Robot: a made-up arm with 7 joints. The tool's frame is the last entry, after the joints. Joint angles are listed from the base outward.
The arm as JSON. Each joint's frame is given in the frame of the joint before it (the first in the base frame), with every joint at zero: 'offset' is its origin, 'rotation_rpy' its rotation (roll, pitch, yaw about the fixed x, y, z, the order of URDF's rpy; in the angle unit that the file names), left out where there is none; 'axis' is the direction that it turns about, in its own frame. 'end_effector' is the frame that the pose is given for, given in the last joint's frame.
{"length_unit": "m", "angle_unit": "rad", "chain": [
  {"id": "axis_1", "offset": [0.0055, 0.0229, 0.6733], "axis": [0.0, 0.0, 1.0]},
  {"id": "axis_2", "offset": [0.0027, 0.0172, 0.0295], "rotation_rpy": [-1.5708, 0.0, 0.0], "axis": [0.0, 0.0, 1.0]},
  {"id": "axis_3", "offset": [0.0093, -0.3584, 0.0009], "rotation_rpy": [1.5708, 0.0, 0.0], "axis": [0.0, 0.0, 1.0]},
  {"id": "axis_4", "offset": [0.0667, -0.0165, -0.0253], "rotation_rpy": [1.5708, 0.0, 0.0], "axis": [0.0, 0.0, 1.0]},
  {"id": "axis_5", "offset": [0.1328, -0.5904, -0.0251], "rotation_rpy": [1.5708, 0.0, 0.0], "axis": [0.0, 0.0, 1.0]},
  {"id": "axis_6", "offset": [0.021, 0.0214, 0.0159], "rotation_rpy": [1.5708, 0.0, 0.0], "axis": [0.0, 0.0, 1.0]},
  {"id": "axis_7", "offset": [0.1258, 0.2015, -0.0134], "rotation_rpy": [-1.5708, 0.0, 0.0], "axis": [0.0, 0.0, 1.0]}
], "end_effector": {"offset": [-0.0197, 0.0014, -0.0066], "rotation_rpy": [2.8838, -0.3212, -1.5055]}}
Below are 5 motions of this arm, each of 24 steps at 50 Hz.
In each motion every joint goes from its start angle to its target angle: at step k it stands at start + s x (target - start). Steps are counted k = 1, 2, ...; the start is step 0. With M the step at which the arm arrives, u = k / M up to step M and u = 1 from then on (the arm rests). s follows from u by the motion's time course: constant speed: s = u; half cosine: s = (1 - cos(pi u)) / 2; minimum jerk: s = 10 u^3 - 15 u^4 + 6 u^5.
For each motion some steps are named. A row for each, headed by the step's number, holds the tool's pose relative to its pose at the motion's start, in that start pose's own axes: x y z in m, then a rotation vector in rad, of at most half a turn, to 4 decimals.
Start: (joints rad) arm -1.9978 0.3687 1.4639 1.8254 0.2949 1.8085 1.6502
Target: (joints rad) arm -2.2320 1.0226 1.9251 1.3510 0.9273 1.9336 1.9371
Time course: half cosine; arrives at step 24
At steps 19, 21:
19: -0.1069 0.0779 -0.0682 0.8259 0.5508 0.6001
21: -0.1275 0.0824 -0.0626 0.8631 0.5874 0.6538

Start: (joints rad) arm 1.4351 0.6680 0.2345 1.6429 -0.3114 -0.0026 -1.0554
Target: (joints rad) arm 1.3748 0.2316 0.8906 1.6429 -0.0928 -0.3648 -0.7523
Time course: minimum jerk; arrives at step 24
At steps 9, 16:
9: -0.0994 -0.1871 0.0291 -0.1995 0.1841 -0.1643
16: -0.2436 -0.5226 0.1933 -0.6052 0.4182 -0.4715

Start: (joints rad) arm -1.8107 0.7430 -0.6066 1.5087 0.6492 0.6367 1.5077
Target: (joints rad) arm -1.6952 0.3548 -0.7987 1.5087 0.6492 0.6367 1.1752
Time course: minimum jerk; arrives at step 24
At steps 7, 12, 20, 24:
7: 0.0072 -0.0067 0.0589 0.0166 -0.0641 0.0352
12: 0.0133 -0.0323 0.1885 0.0519 -0.2090 0.1075
20: 0.0025 -0.0890 0.3449 0.0944 -0.3973 0.1853
24: 0.0010 -0.0944 0.3559 0.0975 -0.4113 0.1904

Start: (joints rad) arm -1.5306 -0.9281 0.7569 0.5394 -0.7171 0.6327 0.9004
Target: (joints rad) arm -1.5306 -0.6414 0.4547 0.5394 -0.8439 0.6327 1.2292
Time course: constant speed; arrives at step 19
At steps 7, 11, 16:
7: -0.0066 0.0390 -0.0611 0.1546 0.0300 -0.1087
11: -0.0095 0.0671 -0.0950 0.2435 0.0555 -0.1654
16: -0.0126 0.1078 -0.1356 0.3541 0.0958 -0.2307

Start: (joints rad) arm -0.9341 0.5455 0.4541 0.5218 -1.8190 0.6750 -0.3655
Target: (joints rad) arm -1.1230 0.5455 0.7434 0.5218 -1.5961 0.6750 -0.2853
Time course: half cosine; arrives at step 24
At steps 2, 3, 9, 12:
2: -0.0013 -0.0008 0.0006 -0.0008 0.0012 -0.0046
3: -0.0030 -0.0018 0.0013 -0.0017 0.0027 -0.0102
9: -0.0242 -0.0141 0.0113 -0.0142 0.0215 -0.0827
12: -0.0393 -0.0221 0.0191 -0.0231 0.0342 -0.1337

